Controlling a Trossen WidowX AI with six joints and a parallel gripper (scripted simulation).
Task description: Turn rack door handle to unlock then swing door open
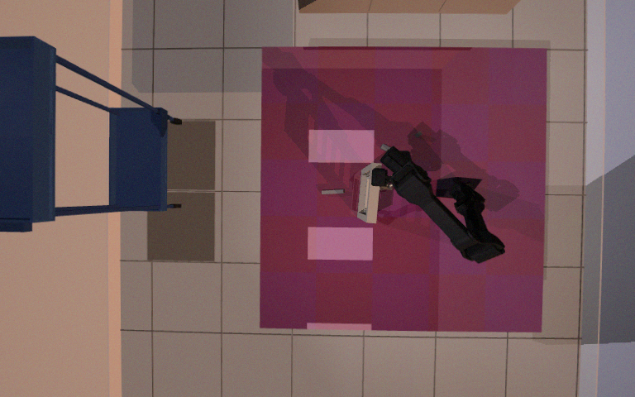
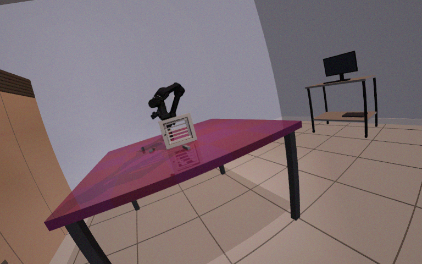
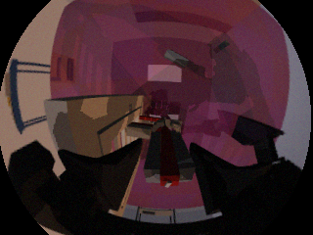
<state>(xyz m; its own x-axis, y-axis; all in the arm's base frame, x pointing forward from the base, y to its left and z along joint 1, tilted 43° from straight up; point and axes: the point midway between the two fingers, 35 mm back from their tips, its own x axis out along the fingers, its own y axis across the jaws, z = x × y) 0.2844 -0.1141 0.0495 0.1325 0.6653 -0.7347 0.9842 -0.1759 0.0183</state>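
My gripper tip is now 20 mm above the red handle and 10 mm to the right of it.
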